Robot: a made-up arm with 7 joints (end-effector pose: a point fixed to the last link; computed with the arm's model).
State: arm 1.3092 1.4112 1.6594 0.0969 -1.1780 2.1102 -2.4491
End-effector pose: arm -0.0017 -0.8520 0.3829 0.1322 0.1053 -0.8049 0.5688
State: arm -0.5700 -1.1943 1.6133 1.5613 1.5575 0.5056 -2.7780
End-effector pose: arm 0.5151 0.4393 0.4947 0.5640 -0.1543 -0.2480 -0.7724
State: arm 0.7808 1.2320 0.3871 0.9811 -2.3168 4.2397 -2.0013
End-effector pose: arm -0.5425 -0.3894 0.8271 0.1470 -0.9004 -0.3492 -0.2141
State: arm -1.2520 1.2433 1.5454 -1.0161 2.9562 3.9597 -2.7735
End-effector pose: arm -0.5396 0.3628 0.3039 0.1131 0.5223 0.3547 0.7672
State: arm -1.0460 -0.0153 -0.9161 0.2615 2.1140 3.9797 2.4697
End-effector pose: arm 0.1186 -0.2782 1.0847 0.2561 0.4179 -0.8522 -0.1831
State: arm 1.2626 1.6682 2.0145 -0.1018 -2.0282 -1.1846 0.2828
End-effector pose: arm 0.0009 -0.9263 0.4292 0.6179 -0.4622 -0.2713 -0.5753
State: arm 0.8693 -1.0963 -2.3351 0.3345 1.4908 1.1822 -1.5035
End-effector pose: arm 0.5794 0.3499 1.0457 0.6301 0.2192 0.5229 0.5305
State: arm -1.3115 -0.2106 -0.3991 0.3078 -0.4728 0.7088 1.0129
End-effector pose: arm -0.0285 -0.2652 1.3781 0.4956 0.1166 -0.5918 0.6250
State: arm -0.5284 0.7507 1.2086 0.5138 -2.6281 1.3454 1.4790
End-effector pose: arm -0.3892 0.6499 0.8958 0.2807 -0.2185 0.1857 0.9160
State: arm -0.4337 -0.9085 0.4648 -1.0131 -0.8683 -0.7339 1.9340
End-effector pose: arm 0.0402 -0.4679 1.1015 0.2817 -0.0111 0.9347 -0.2164
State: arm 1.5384 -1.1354 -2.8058 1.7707 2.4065 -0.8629 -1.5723
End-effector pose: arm 0.5072 0.0015 0.9408 0.1299 -0.4020 -0.7414 -0.5213
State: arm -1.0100 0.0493 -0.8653 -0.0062 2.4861 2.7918 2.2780
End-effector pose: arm 0.0274 -0.1781 1.1048 0.8165 0.3671 -0.4367 -0.0885
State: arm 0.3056 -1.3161 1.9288 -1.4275 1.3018 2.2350 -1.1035
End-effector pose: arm 0.6224 -0.1942 0.2678 0.1611 -0.0230 0.9545 -0.2497
